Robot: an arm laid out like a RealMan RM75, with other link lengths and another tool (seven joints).
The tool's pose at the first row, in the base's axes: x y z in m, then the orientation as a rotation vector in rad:
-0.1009, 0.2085, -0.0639, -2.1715, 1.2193, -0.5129
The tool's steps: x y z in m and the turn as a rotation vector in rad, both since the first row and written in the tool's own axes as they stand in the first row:
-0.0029, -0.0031, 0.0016, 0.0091, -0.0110, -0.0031
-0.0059, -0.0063, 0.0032, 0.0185, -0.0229, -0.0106
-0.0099, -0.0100, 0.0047, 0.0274, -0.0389, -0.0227
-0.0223, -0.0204, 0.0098, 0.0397, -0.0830, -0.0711
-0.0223, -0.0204, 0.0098, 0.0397, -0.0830, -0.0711
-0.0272, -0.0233, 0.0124, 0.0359, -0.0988, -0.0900
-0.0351, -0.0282, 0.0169, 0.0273, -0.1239, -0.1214
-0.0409, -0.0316, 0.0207, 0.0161, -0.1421, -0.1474
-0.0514, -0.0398, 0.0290, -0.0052, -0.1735, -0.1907
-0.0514, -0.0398, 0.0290, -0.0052, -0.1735, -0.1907
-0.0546, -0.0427, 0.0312, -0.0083, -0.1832, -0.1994
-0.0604, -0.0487, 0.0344, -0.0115, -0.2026, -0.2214
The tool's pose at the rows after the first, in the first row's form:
-0.0995, 0.2127, -0.0632, -2.1662, 1.2057, -0.5062
-0.0980, 0.2171, -0.0624, -2.1636, 1.1870, -0.5005
-0.0968, 0.2225, -0.0613, -2.1646, 1.1616, -0.4917
-0.0935, 0.2390, -0.0588, -2.1865, 1.0823, -0.4676
-0.0935, 0.2390, -0.0588, -2.1865, 1.0823, -0.4676
-0.0926, 0.2452, -0.0591, -2.2018, 1.0561, -0.4553
-0.0909, 0.2553, -0.0596, -2.2285, 1.0139, -0.4350
-0.0894, 0.2629, -0.0605, -2.2536, 0.9819, -0.4189
-0.0847, 0.2778, -0.0618, -2.2966, 0.9284, -0.3890
-0.0847, 0.2778, -0.0618, -2.2966, 0.9284, -0.3890
-0.0832, 0.2824, -0.0617, -2.3038, 0.9151, -0.3797
-0.0805, 0.2908, -0.0604, -2.3181, 0.8823, -0.3645

